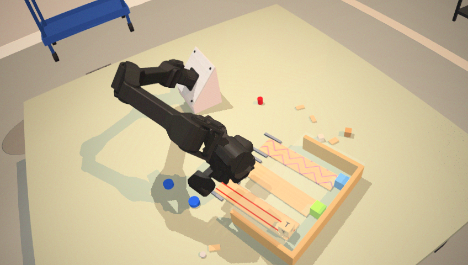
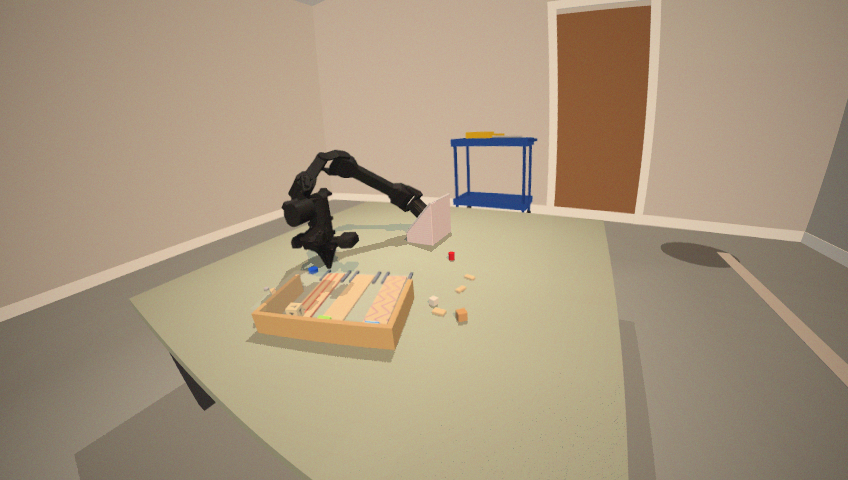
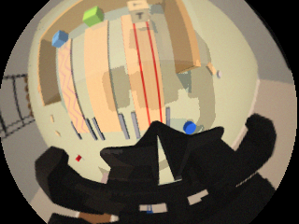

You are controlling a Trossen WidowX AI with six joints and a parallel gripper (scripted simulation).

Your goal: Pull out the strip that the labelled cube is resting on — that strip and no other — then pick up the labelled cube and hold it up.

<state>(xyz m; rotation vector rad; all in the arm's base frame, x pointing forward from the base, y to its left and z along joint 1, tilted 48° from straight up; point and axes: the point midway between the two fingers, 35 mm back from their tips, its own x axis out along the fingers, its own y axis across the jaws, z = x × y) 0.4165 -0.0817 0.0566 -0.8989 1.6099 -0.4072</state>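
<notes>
Now: gripper tip 90 mm short of the strip, 30 mm to the right of it and 30 mm above it. Round my gripper tip: labelled cube (190 mm ahead, 60 mm to the left, 20 mm below).
</notes>
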